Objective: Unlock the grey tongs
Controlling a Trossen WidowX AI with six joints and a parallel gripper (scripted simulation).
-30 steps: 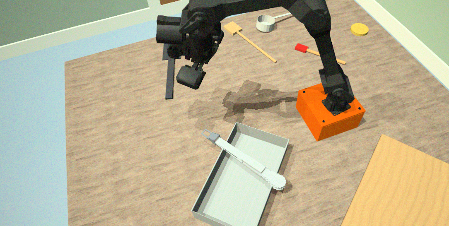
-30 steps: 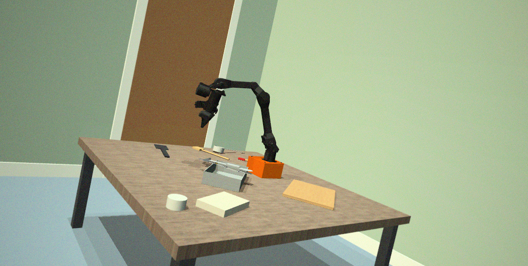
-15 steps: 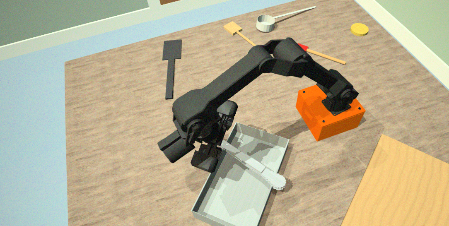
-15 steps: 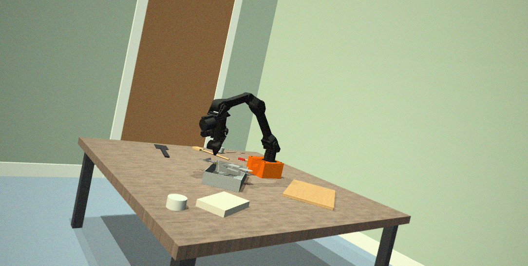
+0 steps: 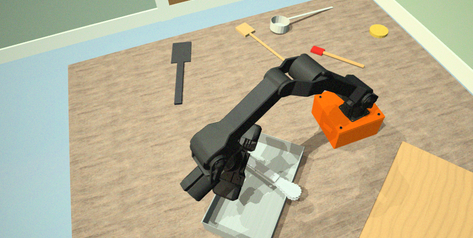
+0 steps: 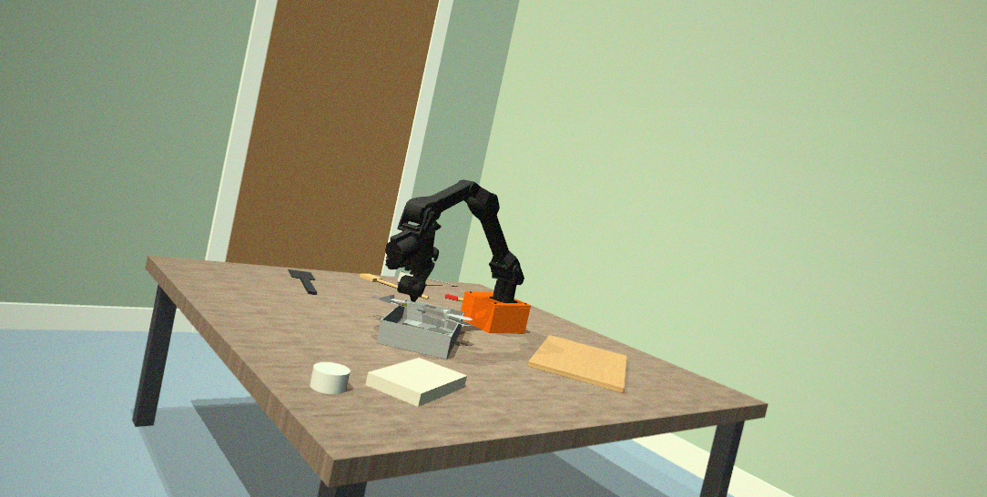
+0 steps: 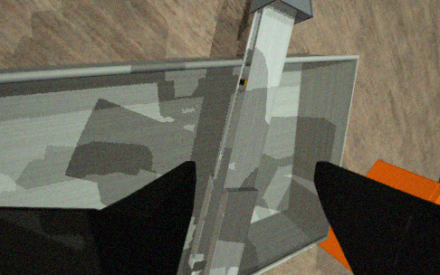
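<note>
My gripper tip is 7 cm above the roasting tin, 5 cm to the right of it and 1 cm past it. Also, from my gripper tip: wooden board: 36 cm behind, 32 cm to the left, 9 cm below; then cream block: 33 cm to the left, 25 cm ahead, 9 cm below; then black spatula: 52 cm to the right, 10 cm below, 1 cm ahead.
</note>
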